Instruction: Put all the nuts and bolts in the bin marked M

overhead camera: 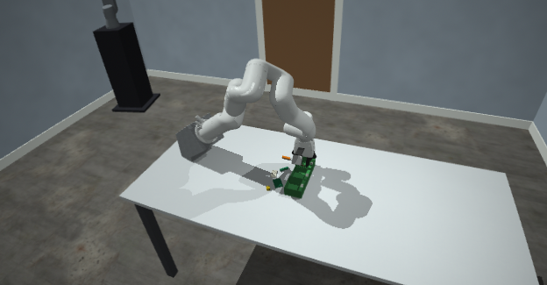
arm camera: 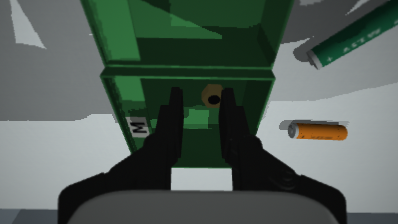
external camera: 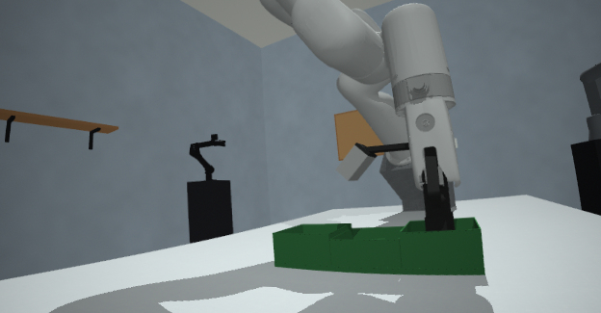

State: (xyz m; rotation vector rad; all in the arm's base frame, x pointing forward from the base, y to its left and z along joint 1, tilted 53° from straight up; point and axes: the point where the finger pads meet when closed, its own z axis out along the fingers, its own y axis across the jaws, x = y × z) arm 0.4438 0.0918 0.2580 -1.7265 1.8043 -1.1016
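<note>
Now: the brass nut 3 cm below my hand and 1 cm behind it. From my hand the other things lie so: green battery 10 cm behind, 3 cm below, 2 cm to the right; orange battery 10 cm behind, 7 cm to the left, 3 cm below; green bin row 8 cm to the right, 1 cm below, 1 cm behind.
</note>
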